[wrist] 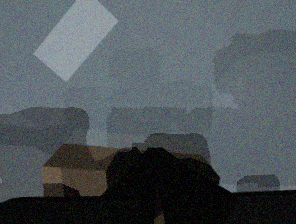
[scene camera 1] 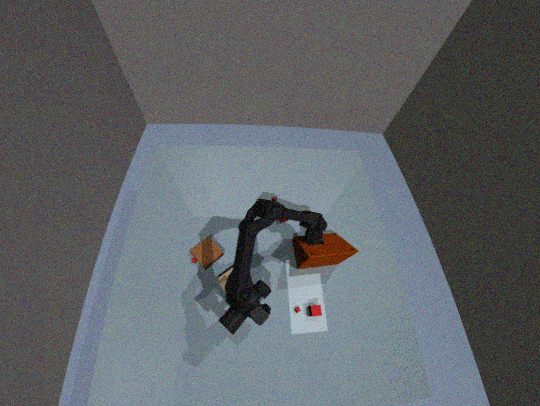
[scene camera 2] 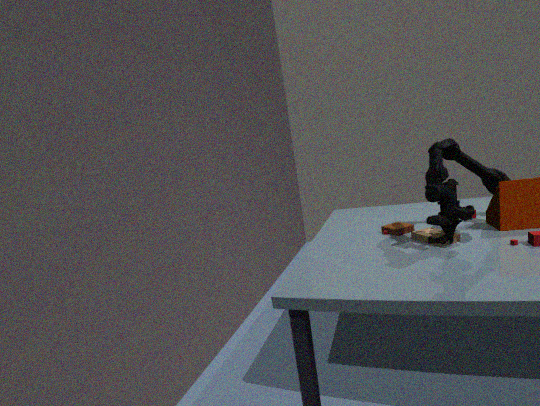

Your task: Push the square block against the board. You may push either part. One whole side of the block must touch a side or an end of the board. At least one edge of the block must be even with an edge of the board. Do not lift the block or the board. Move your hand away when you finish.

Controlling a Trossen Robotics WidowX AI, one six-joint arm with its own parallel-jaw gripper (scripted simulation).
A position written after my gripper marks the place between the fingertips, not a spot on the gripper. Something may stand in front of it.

Note:
I see my gripper point(scene camera 2: 450, 239).
My gripper also shows in the wrist view point(wrist: 154, 154).

